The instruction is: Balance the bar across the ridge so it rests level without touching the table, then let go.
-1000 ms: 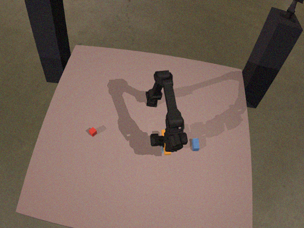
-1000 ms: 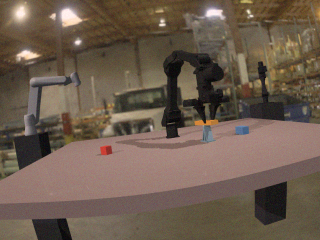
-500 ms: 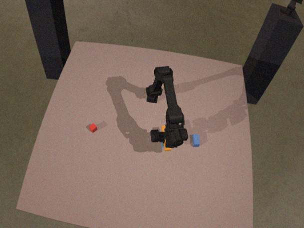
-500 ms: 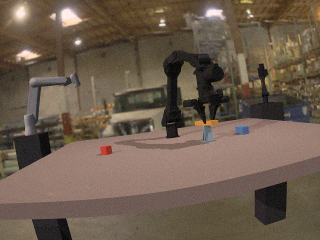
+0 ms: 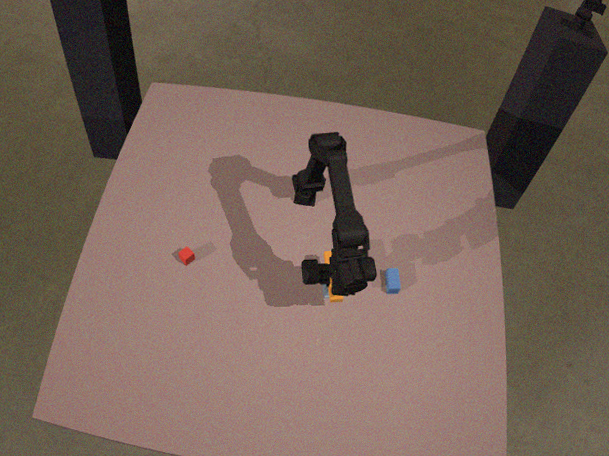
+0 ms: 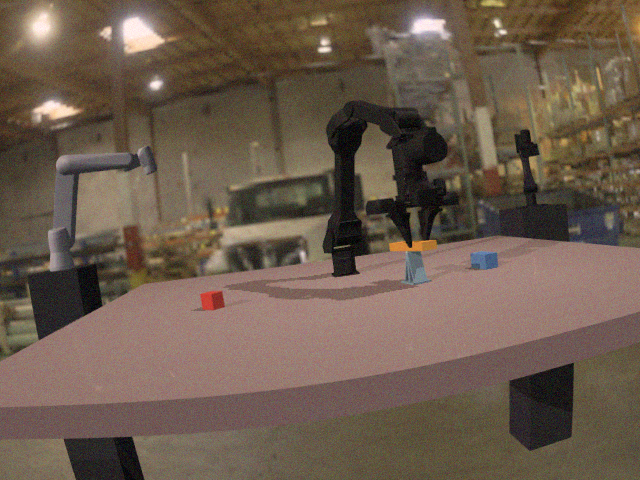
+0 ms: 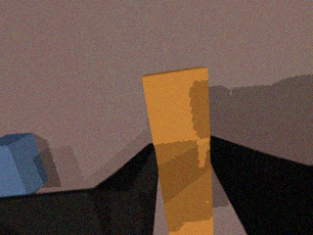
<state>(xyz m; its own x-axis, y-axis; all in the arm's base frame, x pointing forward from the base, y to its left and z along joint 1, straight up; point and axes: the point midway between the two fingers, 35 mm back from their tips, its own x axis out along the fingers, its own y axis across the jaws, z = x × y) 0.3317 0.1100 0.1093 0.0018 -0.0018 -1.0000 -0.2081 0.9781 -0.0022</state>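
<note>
The orange bar is 3 cm behind my gripper tip and 1 cm to the right of it. From my gripper tip the other things lie so: blue block 17 cm to the left, 7 cm behind, 6 cm below; then red cube 42 cm to the right, 6 cm below, 5 cm behind.
</note>
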